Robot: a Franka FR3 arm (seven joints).
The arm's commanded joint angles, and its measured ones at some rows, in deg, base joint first. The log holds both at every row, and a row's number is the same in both.
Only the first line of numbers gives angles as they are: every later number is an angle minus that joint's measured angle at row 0.
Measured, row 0: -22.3, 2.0, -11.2, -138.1, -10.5, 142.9, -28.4
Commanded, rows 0 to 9: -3.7, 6.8, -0.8, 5.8, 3.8, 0.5, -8.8; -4.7, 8.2, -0.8, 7.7, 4.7, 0.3, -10.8; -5.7, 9.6, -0.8, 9.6, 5.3, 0.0, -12.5; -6.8, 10.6, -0.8, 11.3, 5.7, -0.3, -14.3; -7.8, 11.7, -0.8, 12.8, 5.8, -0.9, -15.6; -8.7, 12.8, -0.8, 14.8, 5.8, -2.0, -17.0; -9.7, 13.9, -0.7, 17.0, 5.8, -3.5, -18.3; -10.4, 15.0, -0.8, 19.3, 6.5, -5.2, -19.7; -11.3, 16.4, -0.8, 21.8, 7.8, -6.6, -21.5; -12.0, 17.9, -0.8, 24.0, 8.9, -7.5, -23.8
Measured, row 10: -9.2, 11.5, -1.3, 15.5, 5.3, -3.0, -17.7
